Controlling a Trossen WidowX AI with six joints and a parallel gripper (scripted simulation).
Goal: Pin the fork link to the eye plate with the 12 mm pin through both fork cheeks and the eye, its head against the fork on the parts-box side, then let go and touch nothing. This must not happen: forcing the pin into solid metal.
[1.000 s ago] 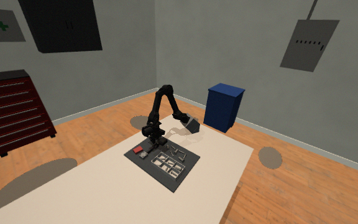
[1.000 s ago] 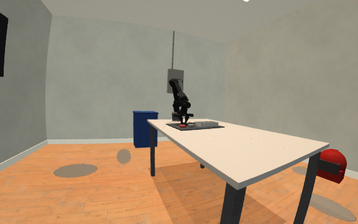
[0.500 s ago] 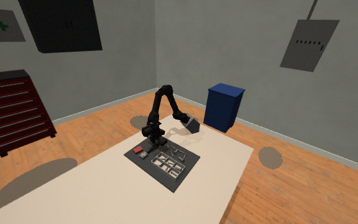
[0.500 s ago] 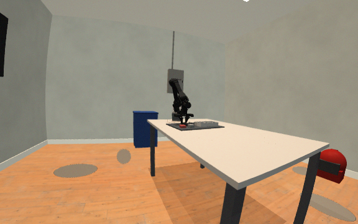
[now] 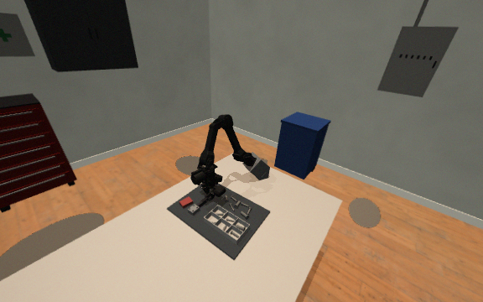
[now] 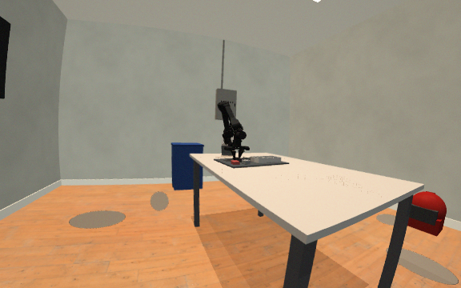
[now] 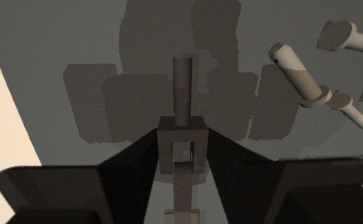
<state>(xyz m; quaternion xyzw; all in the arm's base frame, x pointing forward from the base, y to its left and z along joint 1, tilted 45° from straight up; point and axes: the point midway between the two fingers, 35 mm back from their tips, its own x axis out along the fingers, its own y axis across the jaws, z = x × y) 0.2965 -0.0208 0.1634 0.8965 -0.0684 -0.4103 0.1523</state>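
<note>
The fork link is 3 cm below my hand. Also, from my hand: eye plate (5 cm ahead, 3 cm below); then dark mat (4 cm ahead, 10 cm to the left, 5 cm below); then grey block (13 cm ahead, 2 cm below).
</note>
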